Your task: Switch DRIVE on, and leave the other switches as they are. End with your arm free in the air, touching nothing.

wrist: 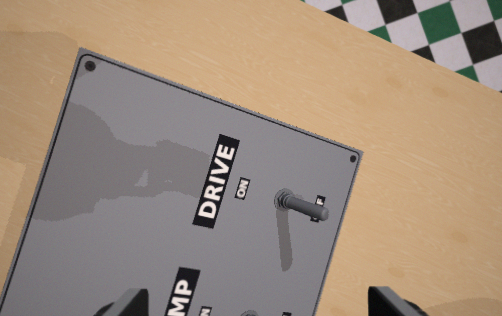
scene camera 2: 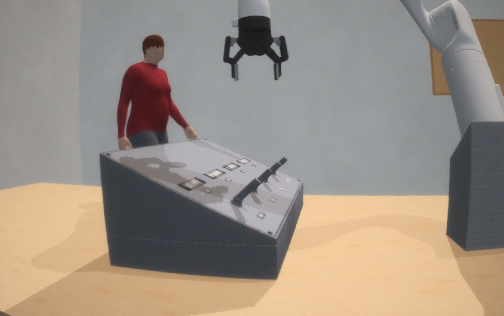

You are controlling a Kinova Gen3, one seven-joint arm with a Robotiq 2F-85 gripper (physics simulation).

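Frame: origin at the arm's base, x ahead, y down, z left, level; metres.
Where they show: gripper, fingertip midpoint: (wrist: 258, 312) (scene camera 2: 256, 80); arm's base, link origin: (scene camera 2: 487, 141).
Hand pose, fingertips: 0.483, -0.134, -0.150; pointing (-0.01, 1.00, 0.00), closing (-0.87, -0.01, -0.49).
Note:
Each offset is from my fingertips to the top centre of the thing, as dx, dy, dz. "spot": to the spot under its first point.
The grey sloping switch panel (scene camera 2: 170, 155) (wrist: 150, 105) stands on the table. In the wrist view the DRIVE label @(+0.047, +0.182, -0.022) (wrist: 216, 181) is near one end of the panel, and the DRIVE switch lever @(spot: -0.032, +0.189, -0.040) (wrist: 305, 206) leans away from the ON mark @(spot: +0.024, +0.197, -0.027) (wrist: 242, 188), over the partly covered OFF mark @(spot: -0.051, +0.232, -0.050) (wrist: 320, 201). In the scene view a row of dark levers @(spot: -0.091, +0.191, +0.201) (scene camera 2: 265, 176) all lean toward the panel's low edge; the labels there are too small to read. My gripper (scene camera 2: 256, 77) (wrist: 258, 300) is open and empty, high above the panel, touching nothing.
A neighbouring label ending in MP @(spot: +0.027, +0.186, +0.075) (wrist: 183, 290) and the top of its switch @(spot: -0.039, +0.215, +0.075) (wrist: 250, 313) show at the wrist view's bottom edge. A person in a red top (scene camera 2: 150, 100) stands behind the panel. The arm's base stands on a dark pedestal (scene camera 2: 482, 185) at the right.

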